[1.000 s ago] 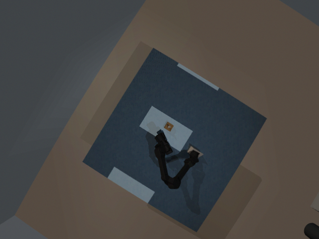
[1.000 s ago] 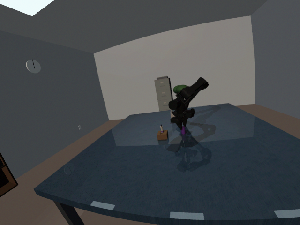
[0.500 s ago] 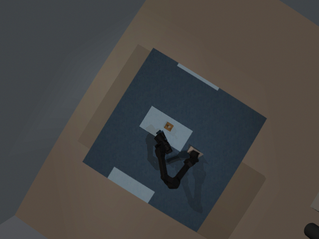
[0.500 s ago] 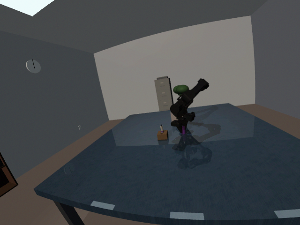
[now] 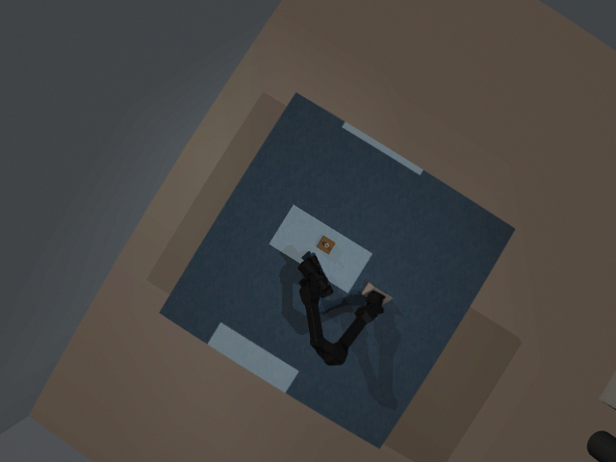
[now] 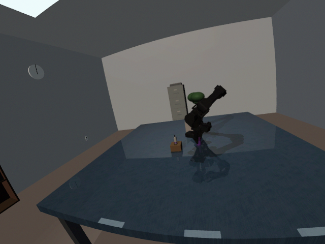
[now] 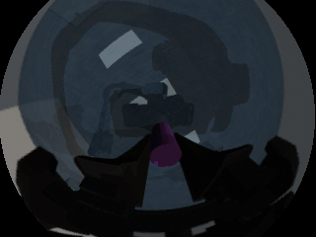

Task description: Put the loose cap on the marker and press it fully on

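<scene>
Right now my gripper tip is 30 mm short of the brown holder block, 140 mm to the left of it and 10 mm below it. Round my gripper tip: purple cap: 10 mm above.
</scene>
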